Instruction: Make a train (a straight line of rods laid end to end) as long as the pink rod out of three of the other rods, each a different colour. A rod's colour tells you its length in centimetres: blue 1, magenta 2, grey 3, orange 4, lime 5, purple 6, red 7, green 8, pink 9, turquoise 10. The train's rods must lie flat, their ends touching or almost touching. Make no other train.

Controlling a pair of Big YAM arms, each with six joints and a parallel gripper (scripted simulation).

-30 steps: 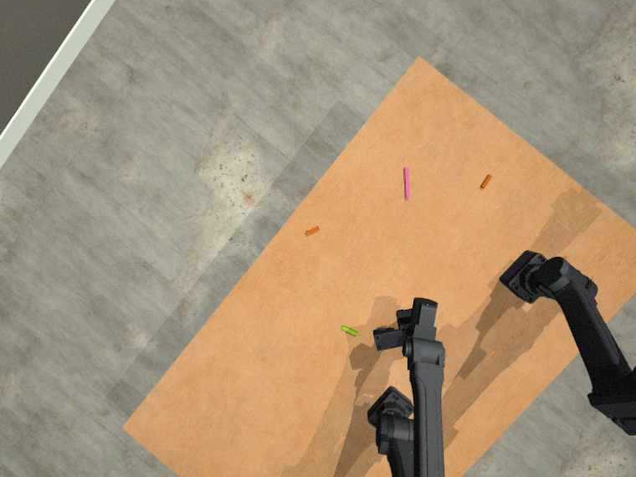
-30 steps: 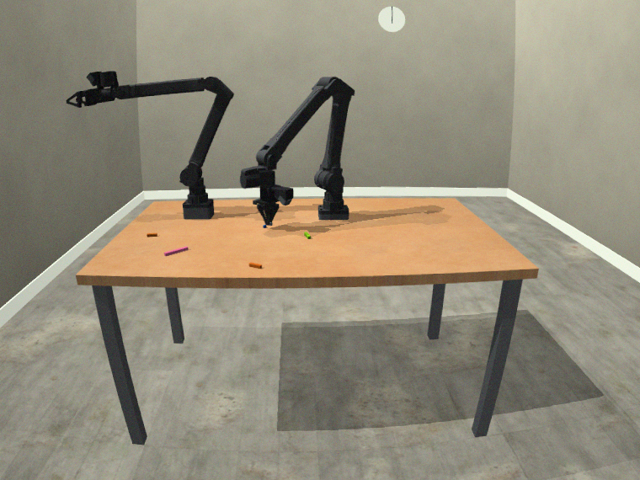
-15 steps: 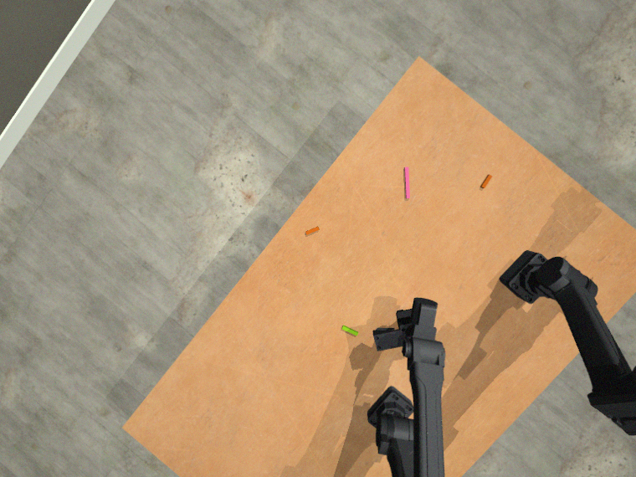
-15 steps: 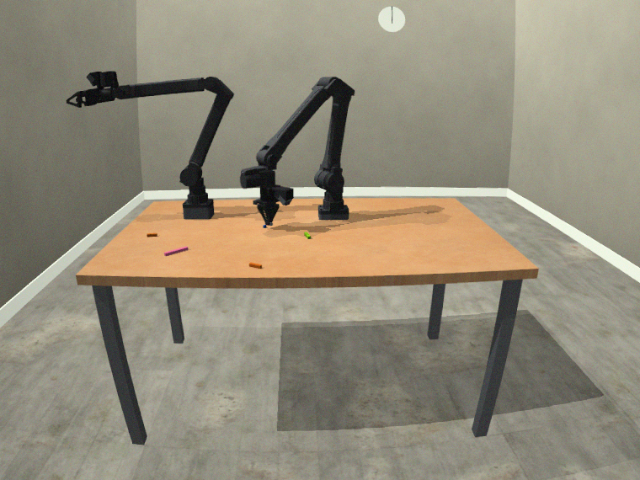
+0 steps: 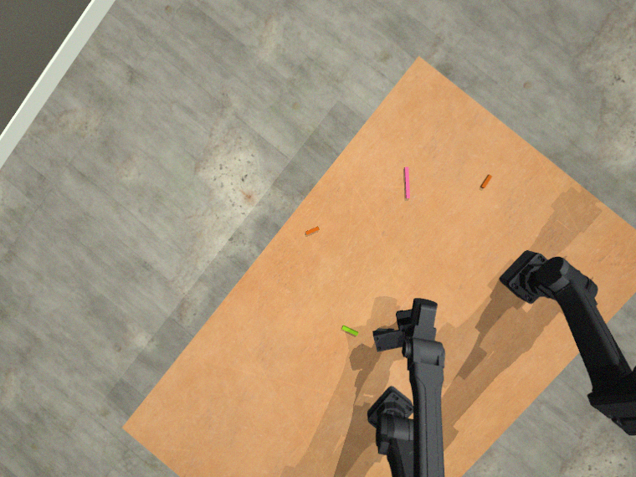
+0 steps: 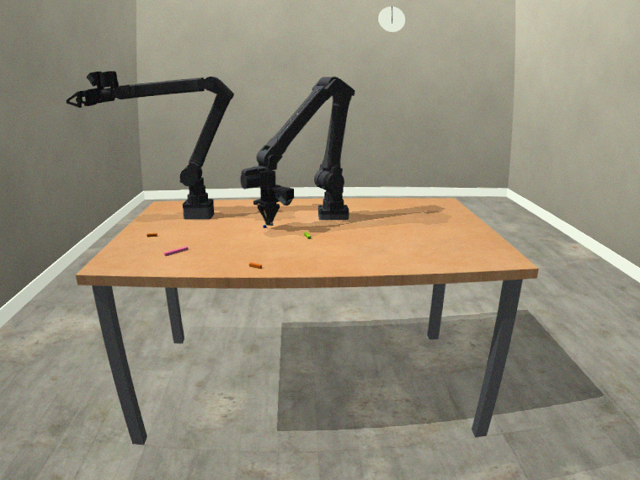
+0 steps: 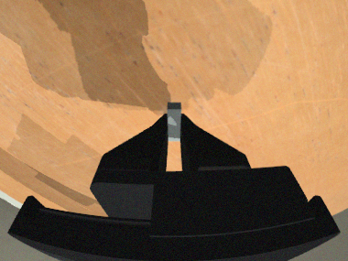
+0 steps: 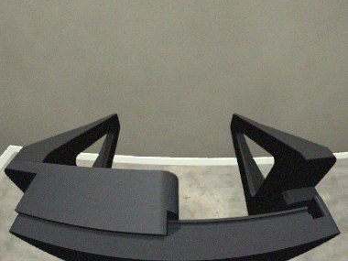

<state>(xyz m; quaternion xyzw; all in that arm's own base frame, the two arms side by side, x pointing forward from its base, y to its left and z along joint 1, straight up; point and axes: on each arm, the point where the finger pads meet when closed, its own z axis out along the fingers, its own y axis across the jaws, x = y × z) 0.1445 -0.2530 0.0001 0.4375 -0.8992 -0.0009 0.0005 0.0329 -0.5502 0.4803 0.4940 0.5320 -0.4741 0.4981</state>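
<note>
Now: the grey rod right at my left hand. Round my left hand: pink rod 26 cm ahead, 29 cm to the right, 2 cm below; lime rod 9 cm ahead, 15 cm to the left, 2 cm below; blue rod 1 cm behind, 2 cm to the right, 2 cm below.
</note>
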